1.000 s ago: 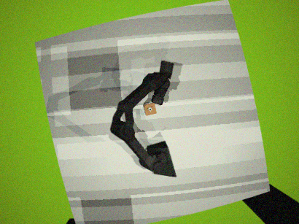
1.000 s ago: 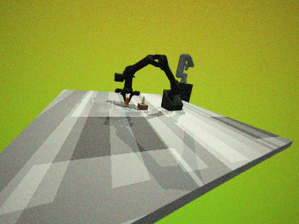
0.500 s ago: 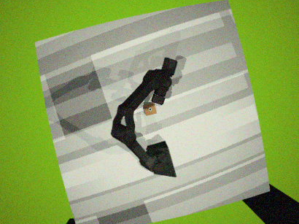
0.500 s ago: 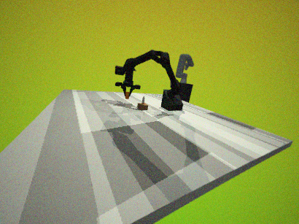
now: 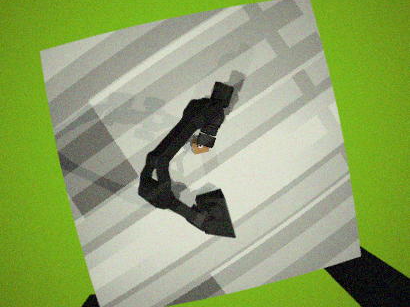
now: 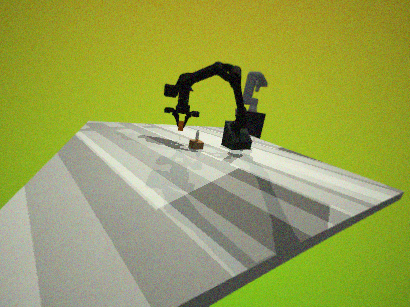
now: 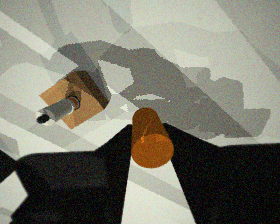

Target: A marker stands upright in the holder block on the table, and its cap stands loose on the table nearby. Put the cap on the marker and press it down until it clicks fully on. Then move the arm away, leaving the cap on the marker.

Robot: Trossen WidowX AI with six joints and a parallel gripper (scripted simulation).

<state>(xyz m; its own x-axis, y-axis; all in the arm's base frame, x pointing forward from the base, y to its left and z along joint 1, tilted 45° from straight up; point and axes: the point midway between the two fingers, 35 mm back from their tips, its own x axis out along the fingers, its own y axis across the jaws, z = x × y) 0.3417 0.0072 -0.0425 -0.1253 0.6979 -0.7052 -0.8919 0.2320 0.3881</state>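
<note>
The marker tip lies 8 cm behind my gripper tip, 5 cm to the left of it and 1 cm below it. Also, from my gripper tip: holder block (8 cm behind, 5 cm to the left, 8 cm below); orange cap (1 cm above).
</note>
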